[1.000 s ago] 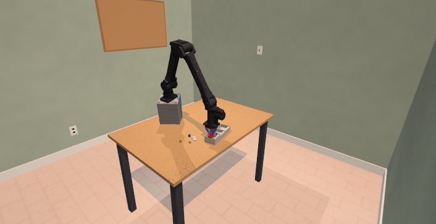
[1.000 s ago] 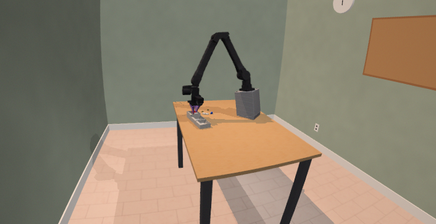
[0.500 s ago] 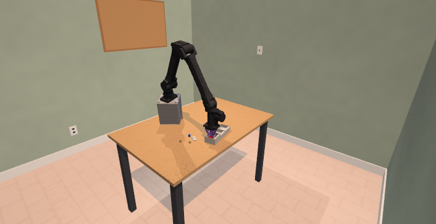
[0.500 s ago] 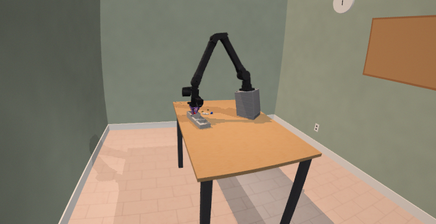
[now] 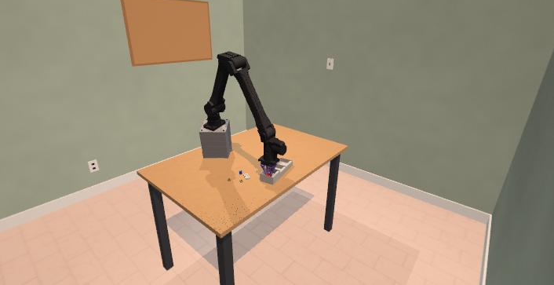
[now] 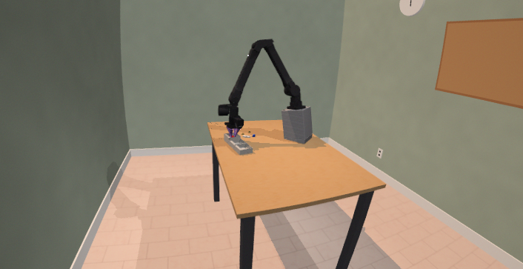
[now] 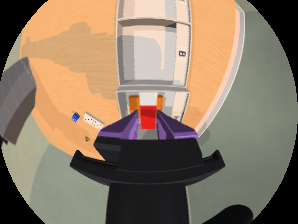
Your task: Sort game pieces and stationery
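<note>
Right now my hand is 10 mm to the right of the red piece and 10 mm above it. From my hand the other things lie so: white domino: 120 mm behind, 40 mm to the right, 30 mm below; grey bin row: 90 mm to the left, 10 mm below; orange block: 20 mm below.
</note>
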